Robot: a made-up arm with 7 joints.
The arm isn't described. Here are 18 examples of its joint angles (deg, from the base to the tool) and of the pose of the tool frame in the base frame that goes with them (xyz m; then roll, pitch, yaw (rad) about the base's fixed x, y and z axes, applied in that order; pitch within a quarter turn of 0, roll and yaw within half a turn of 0).
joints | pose
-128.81 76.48 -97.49 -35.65 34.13 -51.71 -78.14 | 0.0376 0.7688 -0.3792 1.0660 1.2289 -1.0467
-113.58 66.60 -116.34 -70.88 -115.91 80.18 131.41 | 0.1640 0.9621 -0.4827 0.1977 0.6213 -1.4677
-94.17 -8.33 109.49 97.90 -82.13 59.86 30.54 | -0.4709 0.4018 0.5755 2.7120 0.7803 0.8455
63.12 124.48 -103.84 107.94 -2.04 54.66 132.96 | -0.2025 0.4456 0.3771 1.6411 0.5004 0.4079
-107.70 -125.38 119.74 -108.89 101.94 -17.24 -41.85 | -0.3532 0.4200 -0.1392 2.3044 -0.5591 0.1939
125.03 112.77 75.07 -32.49 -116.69 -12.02 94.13 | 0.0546 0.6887 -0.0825 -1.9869 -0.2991 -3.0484
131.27 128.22 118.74 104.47 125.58 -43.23 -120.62 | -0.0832 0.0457 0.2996 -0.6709 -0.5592 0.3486
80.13 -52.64 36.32 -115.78 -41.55 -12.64 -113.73 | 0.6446 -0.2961 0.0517 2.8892 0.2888 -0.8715
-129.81 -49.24 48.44 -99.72 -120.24 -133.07 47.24 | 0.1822 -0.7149 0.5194 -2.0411 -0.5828 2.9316
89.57 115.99 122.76 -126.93 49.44 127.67 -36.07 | 0.4241 0.3174 -0.0919 2.7940 0.0368 -2.0619
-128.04 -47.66 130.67 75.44 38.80 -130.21 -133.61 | -0.0085 0.4350 0.2121 1.8921 -0.8802 0.7684
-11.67 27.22 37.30 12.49 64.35 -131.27 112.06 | -0.0928 0.0161 0.0578 -2.2012 -0.4153 0.8501
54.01 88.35 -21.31 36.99 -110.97 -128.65 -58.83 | -0.1405 0.2562 -0.3478 2.6151 0.4730 -1.4036
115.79 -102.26 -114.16 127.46 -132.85 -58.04 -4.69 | -0.3928 0.5533 0.2204 0.7273 0.5240 -1.9903
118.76 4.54 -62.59 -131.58 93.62 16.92 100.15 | 0.0755 0.3281 0.7009 -1.2621 -0.5441 2.2616
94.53 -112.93 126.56 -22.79 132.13 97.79 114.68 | 0.1491 -0.3969 0.3044 2.9761 0.0024 -2.8781
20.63 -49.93 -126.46 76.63 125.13 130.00 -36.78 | 0.1138 0.2108 -0.2129 1.5984 -0.3509 -1.0871
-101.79 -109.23 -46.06 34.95 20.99 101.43 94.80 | -0.3178 -0.1822 -0.3619 -0.9893 -1.2049 0.3269
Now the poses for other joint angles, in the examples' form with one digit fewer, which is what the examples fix.
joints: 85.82 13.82 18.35 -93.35 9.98 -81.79 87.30
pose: -0.555 -0.134 -0.198 1.636 -0.282 1.541
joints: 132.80 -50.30 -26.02 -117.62 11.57 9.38 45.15
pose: 0.670 -0.379 0.409 -2.450 -0.937 -3.029
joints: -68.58 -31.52 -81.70 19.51 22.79 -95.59 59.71
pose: -0.321 0.262 -0.539 1.713 -1.222 2.010
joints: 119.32 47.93 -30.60 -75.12 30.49 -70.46 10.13
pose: -0.287 -0.069 0.878 -2.546 0.534 -2.839
